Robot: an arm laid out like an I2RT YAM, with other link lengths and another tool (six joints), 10 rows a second.
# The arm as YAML. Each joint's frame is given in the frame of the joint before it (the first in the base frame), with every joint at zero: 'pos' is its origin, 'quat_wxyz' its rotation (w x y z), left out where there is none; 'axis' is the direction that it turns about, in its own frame. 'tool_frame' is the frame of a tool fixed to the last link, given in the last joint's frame.
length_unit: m
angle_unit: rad
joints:
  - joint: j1
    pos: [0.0, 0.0, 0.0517]
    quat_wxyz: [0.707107, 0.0, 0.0, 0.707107]
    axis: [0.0, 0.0, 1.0]
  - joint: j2
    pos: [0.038, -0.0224, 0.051]
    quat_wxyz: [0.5, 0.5, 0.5, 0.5]
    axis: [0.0, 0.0, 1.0]
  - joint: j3
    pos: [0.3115, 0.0, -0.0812]
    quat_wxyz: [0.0, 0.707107, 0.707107, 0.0]
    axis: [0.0, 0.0, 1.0]
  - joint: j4
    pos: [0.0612, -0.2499, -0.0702]
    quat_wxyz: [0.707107, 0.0, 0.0, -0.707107]
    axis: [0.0, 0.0, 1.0]
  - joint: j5
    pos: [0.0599, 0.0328, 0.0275]
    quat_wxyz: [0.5, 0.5, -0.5, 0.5]
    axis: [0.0, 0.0, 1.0]
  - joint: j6
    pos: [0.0, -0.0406, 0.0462]
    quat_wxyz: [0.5, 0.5, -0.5, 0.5]
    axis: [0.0, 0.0, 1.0]
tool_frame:
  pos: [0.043, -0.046, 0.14]
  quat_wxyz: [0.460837, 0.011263, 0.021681, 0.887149]
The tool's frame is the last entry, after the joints.
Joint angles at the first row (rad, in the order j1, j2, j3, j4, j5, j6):
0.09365 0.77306 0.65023 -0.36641 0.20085 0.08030
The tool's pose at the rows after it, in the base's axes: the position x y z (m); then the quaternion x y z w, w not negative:
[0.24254, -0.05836, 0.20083, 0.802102, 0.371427, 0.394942, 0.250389]
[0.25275, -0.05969, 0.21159, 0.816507, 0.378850, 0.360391, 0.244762]
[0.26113, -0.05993, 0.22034, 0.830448, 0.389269, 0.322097, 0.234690]
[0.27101, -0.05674, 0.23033, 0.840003, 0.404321, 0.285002, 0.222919]
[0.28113, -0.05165, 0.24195, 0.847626, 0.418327, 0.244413, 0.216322]
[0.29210, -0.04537, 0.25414, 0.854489, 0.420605, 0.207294, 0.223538]
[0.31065, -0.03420, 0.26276, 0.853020, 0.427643, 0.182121, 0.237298]
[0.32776, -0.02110, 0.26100, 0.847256, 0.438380, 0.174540, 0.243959]
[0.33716, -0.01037, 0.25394, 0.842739, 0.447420, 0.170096, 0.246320]
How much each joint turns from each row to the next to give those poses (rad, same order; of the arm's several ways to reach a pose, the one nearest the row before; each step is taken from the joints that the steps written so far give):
0.00002 0.09955 0.10985 -0.09232 0.01603 -0.00037
0.00072 0.10034 0.11101 -0.08657 0.01485 0.00036
0.00120 0.09691 0.11369 -0.10301 0.00805 0.00003
0.01370 0.09842 0.12284 -0.10948 0.00836 -0.00002
0.03053 0.10336 0.13463 -0.12093 0.02977 0.01107
0.04730 0.10111 0.12936 -0.10759 0.06523 0.03967
0.05417 0.10223 0.11291 -0.06524 0.06447 0.03014
0.04043 0.06638 0.04846 -0.00268 0.02975 0.01068
0.03014 0.03624 0.00534 0.01565 0.01564 0.00801

